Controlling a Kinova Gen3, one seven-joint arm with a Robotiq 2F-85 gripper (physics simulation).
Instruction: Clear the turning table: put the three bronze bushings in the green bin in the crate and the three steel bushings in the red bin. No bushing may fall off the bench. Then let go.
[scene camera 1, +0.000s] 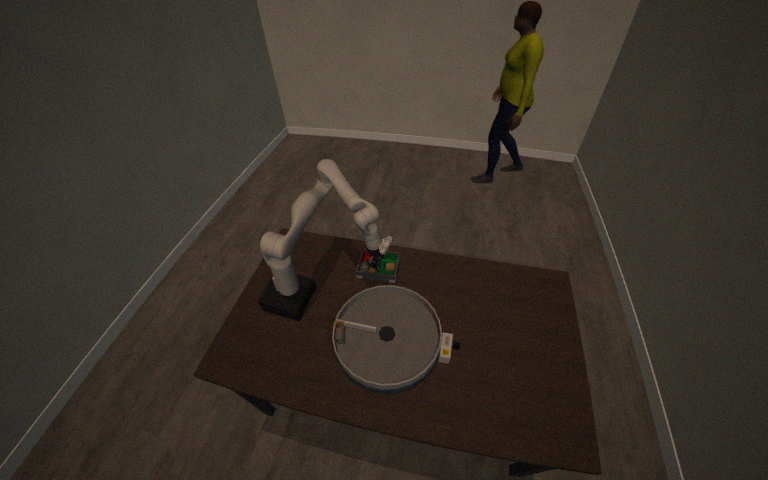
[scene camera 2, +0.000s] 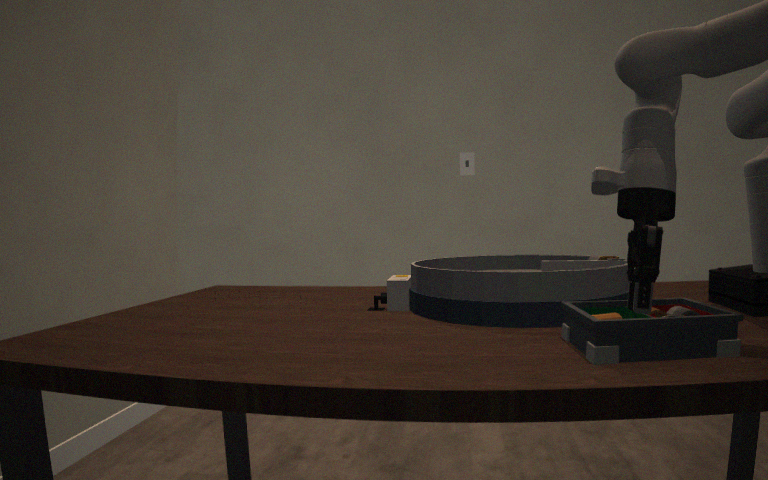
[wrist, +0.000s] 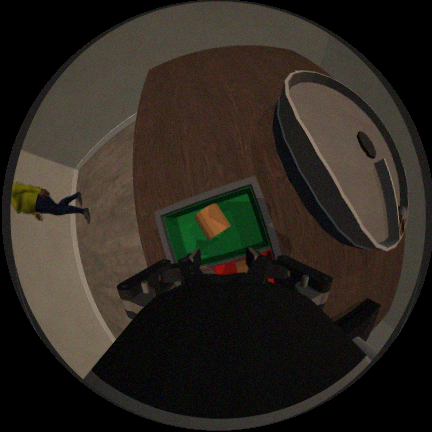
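Seen in the pictures: gripper, fingertip midpoint: (scene camera 1: 380, 263) (scene camera 2: 638, 312) (wrist: 222, 255); arm's base, origin of the base link: (scene camera 1: 288, 286).
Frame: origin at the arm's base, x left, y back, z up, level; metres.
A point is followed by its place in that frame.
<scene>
The grey crate (scene camera 1: 378, 279) @(x 0.140, y -0.378, z -0.061 m) (scene camera 2: 668, 339) @(x 0.283, y -0.369, z -0.047 m) (wrist: 210, 194) @(x 0.198, y -0.454, z -0.021 m) has a green bin (scene camera 1: 390, 256) @(x 0.275, y -0.415, z -0.047 m) (wrist: 245, 215) @(x 0.162, y -0.416, z -0.065 m) and a red bin (scene camera 1: 366, 256) @(x 0.273, y -0.294, z -0.064 m) (wrist: 225, 270) @(x 0.220, y -0.341, z -0.065 m). One bronze bushing (scene camera 1: 390, 266) @(x 0.201, y -0.426, z -0.031 m) (scene camera 2: 606, 316) @(x 0.219, y -0.423, z -0.029 m) (wrist: 212, 220) @(x 0.207, y -0.422, z -0.027 m) lies in the green bin. Another bronze bushing (scene camera 1: 372, 270) @(x 0.164, y -0.347, z -0.028 m) (wrist: 242, 265) @(x 0.189, y -0.354, z -0.030 m) lies in the red bin, as does steel (scene camera 2: 679, 311) @(x 0.199, y -0.311, z -0.030 m), partly hidden, count unclear. On the turning table (scene camera 1: 387, 386) @(x -0.354, y -0.496, z 0.001 m) (scene camera 2: 509, 283) @(x 0.056, y -0.519, z -0.003 m) (wrist: 310, 185) @(x 0.060, y -0.423, z -0.030 m), a bronze bushing (scene camera 1: 339, 324) @(x -0.142, y -0.270, z -0.001 m) (scene camera 2: 608, 258) @(x -0.139, y -0.286, z 0.018 m) and a steel bushing (scene camera 1: 340, 336) @(x -0.200, y -0.292, z 0.018 m) sit by the white bar's outer end. My gripper (scene camera 1: 374, 262) @(x 0.209, y -0.376, z -0.027 m) (scene camera 2: 641, 310) @(x 0.209, y -0.376, z -0.027 m) (wrist: 222, 255) @(x 0.209, y -0.376, z -0.027 m) is open and empty, low over the crate near the divider.
The white bar (scene camera 1: 359, 326) @(x -0.143, y -0.353, z 0.008 m) reaches from near the dark hub (scene camera 1: 386, 333) @(x -0.148, y -0.461, z -0.011 m) to the rim. A white box (scene camera 1: 446, 348) @(x -0.178, y -0.696, z -0.014 m) (scene camera 2: 398, 293) @(x -0.113, y -0.698, z -0.038 m) stands against the turning table's side. The crate is near the bench's edge. A person (scene camera 1: 518, 79) (wrist: 50, 202) is on the floor beyond the bench.
</scene>
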